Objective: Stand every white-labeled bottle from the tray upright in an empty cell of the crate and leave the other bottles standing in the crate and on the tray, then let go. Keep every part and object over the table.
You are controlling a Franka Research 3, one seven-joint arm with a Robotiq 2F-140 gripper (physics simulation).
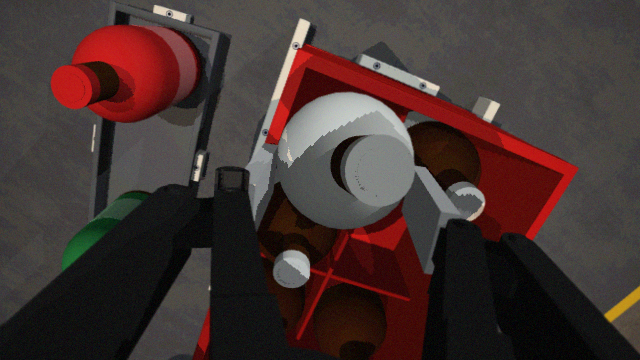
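A white bottle (pixel 310 185) with a grey-white cap is between the fingers of my gripper (pixel 341 178), which is shut on it. It is over the top corner cell of the red crate (pixel 530 150); its base is hidden, so its depth in the cell does not show. Brown bottles with white caps stand in the crate, one (pixel 442 145) to the right of the white bottle and one (pixel 292 225) below it. Another brown bottle (pixel 350 320) stands lower in the crate. A red bottle (pixel 135 70) and a green bottle (pixel 92 237) stand on the grey tray (pixel 215 75) at the left.
The tray stands to the left of the crate, with a gap between them. White blocks with screws (pixel 400 75) lie along the crate's upper edge, and a small white block (pixel 486 109) is beside it. A yellow line (pixel 622 305) crosses the dark table at the lower right.
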